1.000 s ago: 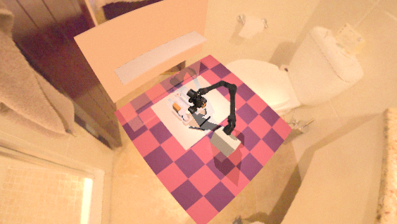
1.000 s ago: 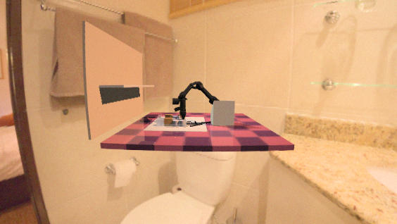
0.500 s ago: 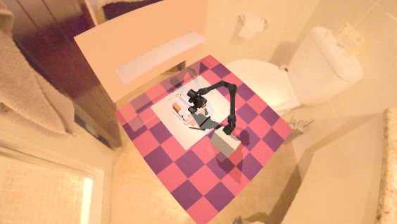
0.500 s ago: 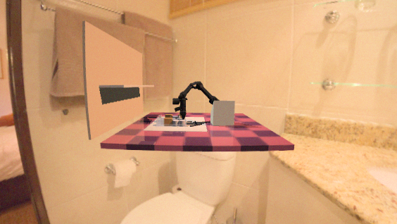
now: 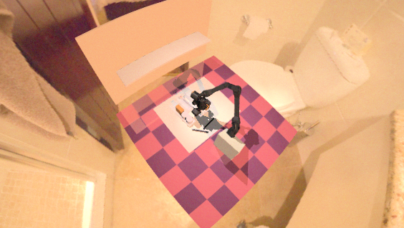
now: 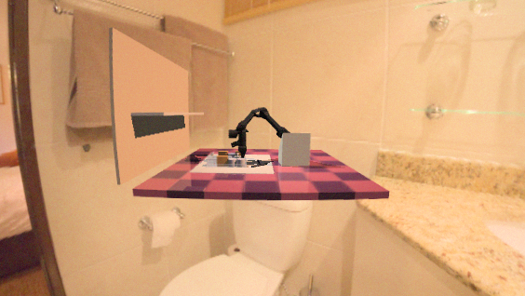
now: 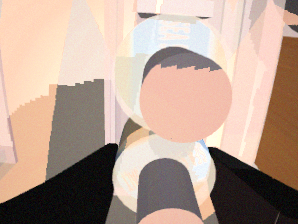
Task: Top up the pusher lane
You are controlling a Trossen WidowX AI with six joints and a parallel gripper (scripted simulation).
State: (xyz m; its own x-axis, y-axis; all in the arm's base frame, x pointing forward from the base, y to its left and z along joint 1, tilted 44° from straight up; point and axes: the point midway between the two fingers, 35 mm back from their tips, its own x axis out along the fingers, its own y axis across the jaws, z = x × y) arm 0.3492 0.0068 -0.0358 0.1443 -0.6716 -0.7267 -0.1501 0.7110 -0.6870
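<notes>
Right now my gripper tip is 50 mm short of the white mat and 30 mm above it. The rest, counted from my gripper tip: lane rack: 140 mm ahead, 50 mm to the left, 10 mm below; then peach wall panel: 610 mm ahead, 40 mm to the left, 370 mm above.
</notes>
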